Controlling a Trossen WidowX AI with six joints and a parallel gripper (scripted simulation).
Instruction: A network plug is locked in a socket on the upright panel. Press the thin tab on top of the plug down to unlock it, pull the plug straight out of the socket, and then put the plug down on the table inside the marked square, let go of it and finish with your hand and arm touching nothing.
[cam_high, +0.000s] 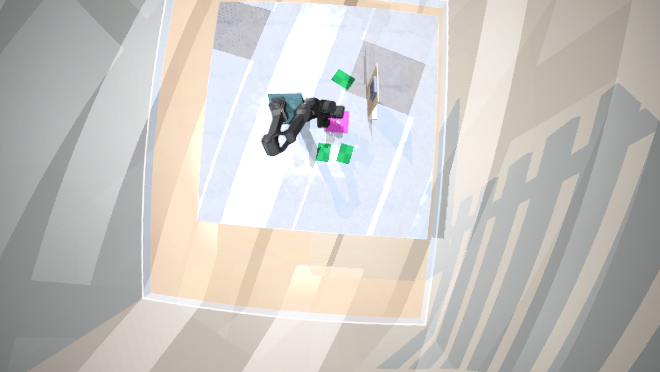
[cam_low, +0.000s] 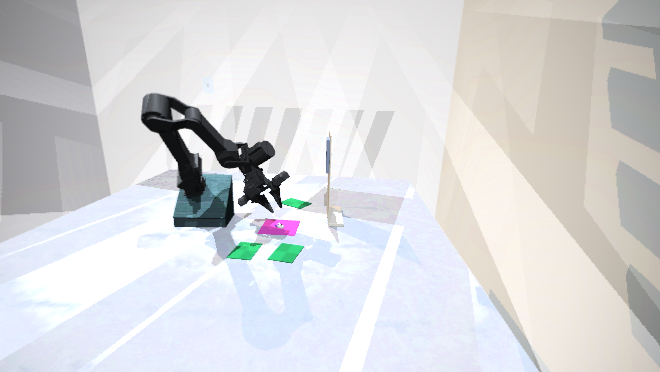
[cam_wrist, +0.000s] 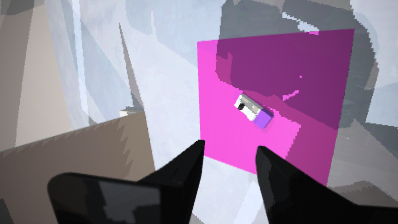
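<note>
Now: gripper tip 10 mm short of the magenta square, 10 mm to the left of it and 60 mm above it. Round my gripper tip: upright panel (180 mm ahead, 70 mm to the left, 80 mm above).
</note>
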